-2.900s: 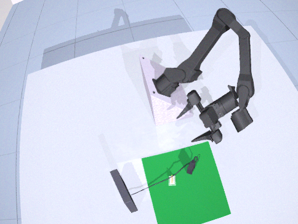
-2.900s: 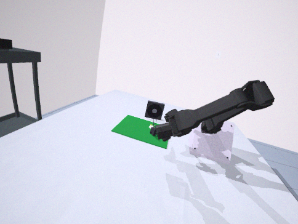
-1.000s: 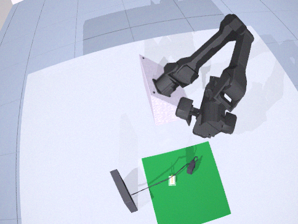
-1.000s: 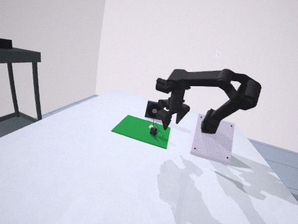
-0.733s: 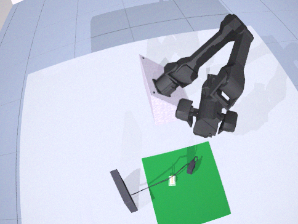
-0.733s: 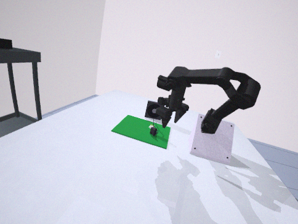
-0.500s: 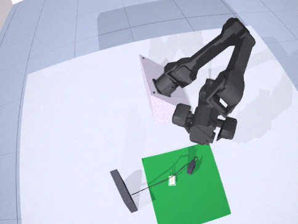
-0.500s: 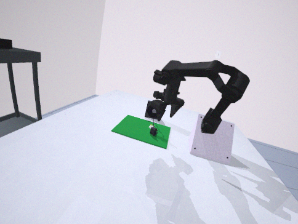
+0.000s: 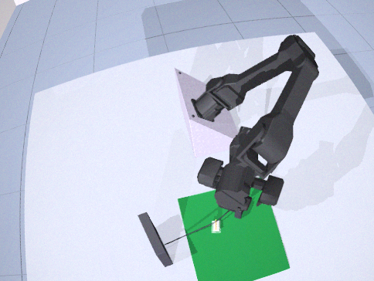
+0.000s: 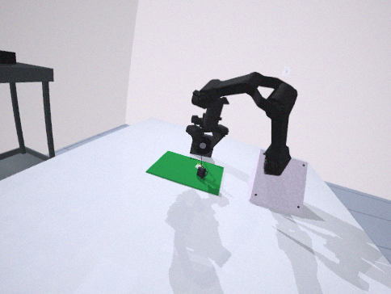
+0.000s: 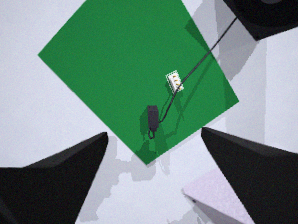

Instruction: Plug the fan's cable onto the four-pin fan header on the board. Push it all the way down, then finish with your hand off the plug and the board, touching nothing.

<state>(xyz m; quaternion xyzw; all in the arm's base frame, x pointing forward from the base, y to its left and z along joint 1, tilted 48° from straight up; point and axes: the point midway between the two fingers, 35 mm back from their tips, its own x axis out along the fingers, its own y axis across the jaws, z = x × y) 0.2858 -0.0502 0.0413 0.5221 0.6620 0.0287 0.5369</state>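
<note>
Now: gripper tip 10 cm above the dark fan plug, 1 cm to the right of it and 1 cm past it. From my gripper tip the other things lie so: green board: 14 cm below, 4 cm ahead, 3 cm to the right; white four-pin header: 12 cm below, 6 cm to the right; dark fan: 21 cm to the right, 7 cm below, 1 cm ahead.
</note>
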